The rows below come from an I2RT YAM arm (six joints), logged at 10 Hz.
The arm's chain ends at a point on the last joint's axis. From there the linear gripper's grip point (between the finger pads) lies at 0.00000 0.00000 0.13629 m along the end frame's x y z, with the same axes.
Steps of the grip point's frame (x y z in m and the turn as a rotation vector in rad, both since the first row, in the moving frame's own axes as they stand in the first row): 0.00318 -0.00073 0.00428 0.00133 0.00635 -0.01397; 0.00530 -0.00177 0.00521 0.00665 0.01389 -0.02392; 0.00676 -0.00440 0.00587 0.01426 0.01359 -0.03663; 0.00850 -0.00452 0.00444 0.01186 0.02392 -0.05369; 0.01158 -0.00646 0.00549 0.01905 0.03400 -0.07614; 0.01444 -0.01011 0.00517 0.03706 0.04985 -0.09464; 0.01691 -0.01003 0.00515 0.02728 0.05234 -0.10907; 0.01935 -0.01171 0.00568 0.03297 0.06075 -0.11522
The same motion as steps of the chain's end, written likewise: 0.00232 -0.00054 0.00428 0.00133 0.00635 -0.01397; 0.00342 -0.00084 0.00523 0.00665 0.01389 -0.02392; 0.00494 -0.00242 0.00590 0.01426 0.01359 -0.03663; 0.00529 -0.00282 0.00449 0.01186 0.02392 -0.05369; 0.00705 -0.00369 0.00559 0.01905 0.03400 -0.07614; 0.00790 -0.00475 0.00543 0.03706 0.04985 -0.09464; 0.01000 -0.00593 0.00539 0.02728 0.05234 -0.10907; 0.01135 -0.00675 0.00601 0.03297 0.06075 -0.11522
